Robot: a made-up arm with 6 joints.
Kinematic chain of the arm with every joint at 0, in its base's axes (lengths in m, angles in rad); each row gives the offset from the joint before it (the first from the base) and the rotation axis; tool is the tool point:
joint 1: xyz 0 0 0.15 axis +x
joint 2: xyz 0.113 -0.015 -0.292 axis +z
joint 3: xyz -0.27 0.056 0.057 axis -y
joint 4: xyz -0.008 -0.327 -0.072 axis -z
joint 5: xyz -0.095 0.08 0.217 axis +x
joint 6: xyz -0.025 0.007 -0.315 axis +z
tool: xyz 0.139 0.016 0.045
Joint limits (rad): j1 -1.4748..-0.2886 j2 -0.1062..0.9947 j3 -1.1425..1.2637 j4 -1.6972..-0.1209 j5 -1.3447..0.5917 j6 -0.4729..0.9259
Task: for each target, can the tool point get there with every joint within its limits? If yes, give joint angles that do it. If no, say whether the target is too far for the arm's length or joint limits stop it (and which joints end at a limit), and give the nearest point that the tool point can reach.
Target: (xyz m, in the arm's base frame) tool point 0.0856 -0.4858 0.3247
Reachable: yes | joints -0.6761 0.4646 0.8366 -0.4001 -1.1536 -0.0444
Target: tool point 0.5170 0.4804 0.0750
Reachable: no: joint limits stop it (at a limit: joint 1, joint 2, joint 5, joint 6) | nearest point 0.2710 -0.0905 0.4090 | short by 0.706 m
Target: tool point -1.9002 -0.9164 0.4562
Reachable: no: too far | nearest point -0.5156 -0.4274 0.2928 | short by 1.477 m
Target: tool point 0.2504 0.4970 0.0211
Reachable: no: joint limits stop it (at a limit: joint 1, joint 2, joint 3, joint 4, joint 5, joint 6) | nearest point -0.1968 0.0298 -0.0149 | short by 0.648 m
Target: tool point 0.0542 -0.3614 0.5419
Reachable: yes | joints -1.1722 0.4284 1.0555 -0.2926 -1.1976 0.0861
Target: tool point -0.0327 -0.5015 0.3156
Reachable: yes | joints -0.9694 0.2297 -0.0455 -0.7036 -1.0451 0.6823
